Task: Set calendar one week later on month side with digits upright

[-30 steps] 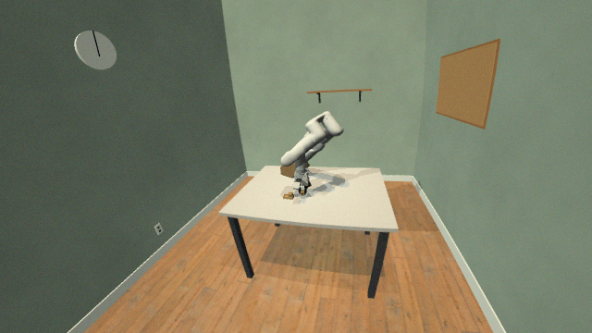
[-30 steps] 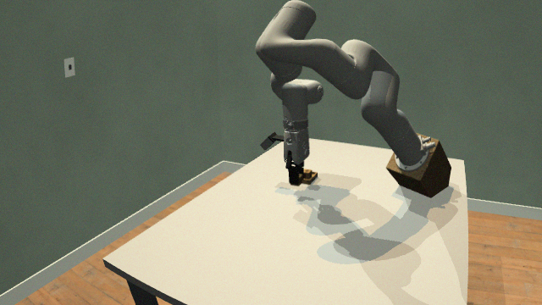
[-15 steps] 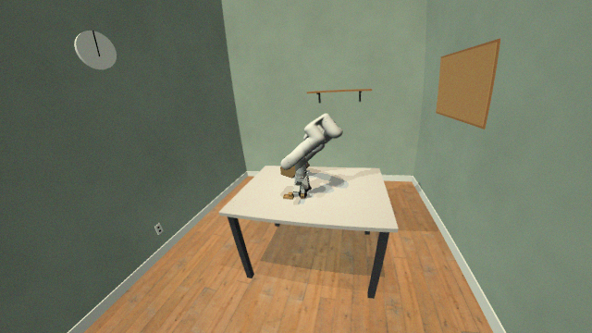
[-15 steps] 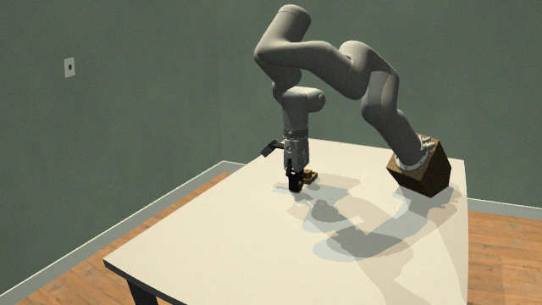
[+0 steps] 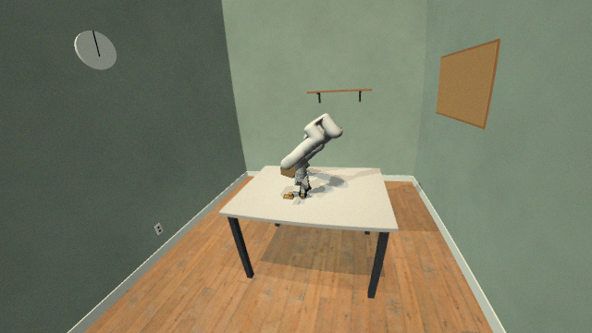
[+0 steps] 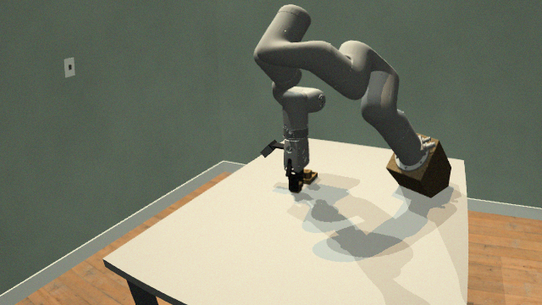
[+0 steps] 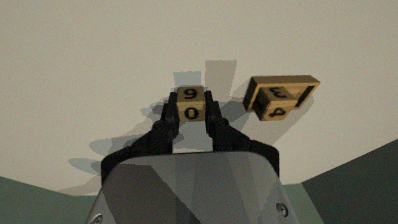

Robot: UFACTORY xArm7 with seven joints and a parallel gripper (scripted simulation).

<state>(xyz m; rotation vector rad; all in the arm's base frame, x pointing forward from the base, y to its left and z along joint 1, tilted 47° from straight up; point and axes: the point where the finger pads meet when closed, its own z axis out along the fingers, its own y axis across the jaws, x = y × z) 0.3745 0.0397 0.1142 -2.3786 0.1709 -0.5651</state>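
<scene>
Right now the digit cube is 1 cm below my hand. The rest, counted from my hand: wooden calendar tray (11 cm to the right, 2 cm below).
</scene>
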